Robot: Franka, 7 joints.
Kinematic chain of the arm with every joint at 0, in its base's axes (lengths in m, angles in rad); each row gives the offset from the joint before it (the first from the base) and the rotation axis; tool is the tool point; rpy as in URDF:
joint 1: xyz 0 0 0.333 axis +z
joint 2: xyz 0 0 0 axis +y
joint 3: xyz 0 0 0.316 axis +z
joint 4: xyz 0.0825 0 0 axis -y
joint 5: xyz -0.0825 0 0.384 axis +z
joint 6: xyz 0 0 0 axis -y
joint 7: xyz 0.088 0 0 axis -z
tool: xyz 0 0 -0.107 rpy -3.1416 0 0
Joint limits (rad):
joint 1: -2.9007..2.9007
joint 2: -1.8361..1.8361
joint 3: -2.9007..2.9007
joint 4: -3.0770..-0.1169
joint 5: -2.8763..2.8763
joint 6: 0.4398..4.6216
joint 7: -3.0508..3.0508
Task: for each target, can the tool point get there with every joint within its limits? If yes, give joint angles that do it. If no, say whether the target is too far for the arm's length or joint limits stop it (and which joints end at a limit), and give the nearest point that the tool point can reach.
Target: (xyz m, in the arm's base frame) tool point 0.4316 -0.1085 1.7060
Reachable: no: too far | nearest point 0.2565 -0.0645 1.1491 | short by 0.585 m
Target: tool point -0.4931 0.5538 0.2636
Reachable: yes | joints 1.6978 1.3773 0.8750 -1.1628 1.7606 1.2693 -1.0908
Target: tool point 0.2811 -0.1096 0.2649
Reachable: yes | joints -1.8550 0.8322 1.4752 -2.4447 -0.2898 1.0401 2.5385
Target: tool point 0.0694 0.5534 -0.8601
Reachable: no: too far | nearest point 0.0523 0.4168 -0.3429 | short by 0.535 m
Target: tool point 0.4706 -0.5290 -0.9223
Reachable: no: too far | nearest point 0.3162 -0.3555 -0.3247 | short by 0.641 m
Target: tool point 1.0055 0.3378 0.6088
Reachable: no: too far | nearest point 0.7871 0.2644 0.5489 | short by 0.238 m
